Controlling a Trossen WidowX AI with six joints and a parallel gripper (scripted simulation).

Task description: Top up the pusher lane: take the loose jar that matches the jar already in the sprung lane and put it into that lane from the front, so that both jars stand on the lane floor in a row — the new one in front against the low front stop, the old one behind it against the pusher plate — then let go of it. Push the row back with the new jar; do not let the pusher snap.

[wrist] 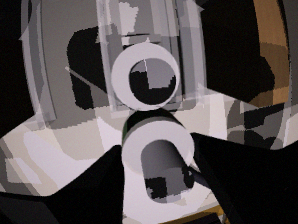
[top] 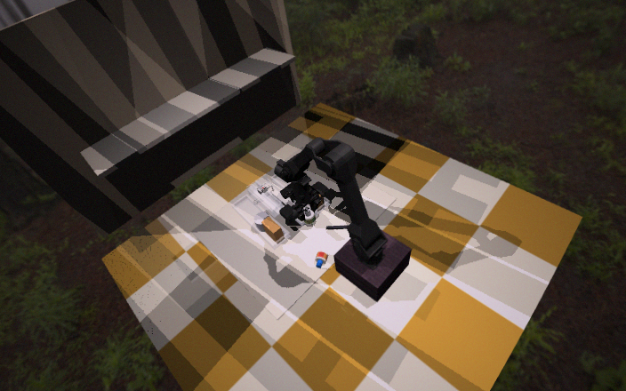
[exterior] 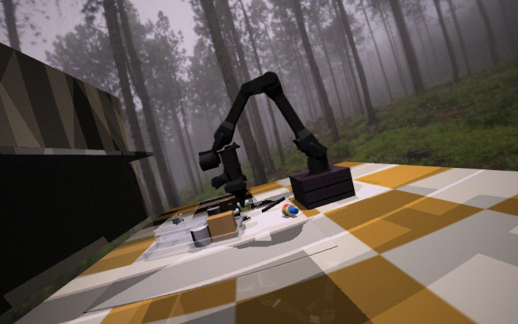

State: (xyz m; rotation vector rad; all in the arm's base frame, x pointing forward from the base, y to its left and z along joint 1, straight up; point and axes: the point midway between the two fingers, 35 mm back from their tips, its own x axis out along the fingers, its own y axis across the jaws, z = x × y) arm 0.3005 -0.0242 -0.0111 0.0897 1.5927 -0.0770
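Now: the black rod 120 mm behind my gripper tip, 70 mm to the right of it and 50 mm below it. Also, from my gripper tip: clear lane rack: 190 mm ahead, 30 mm below.
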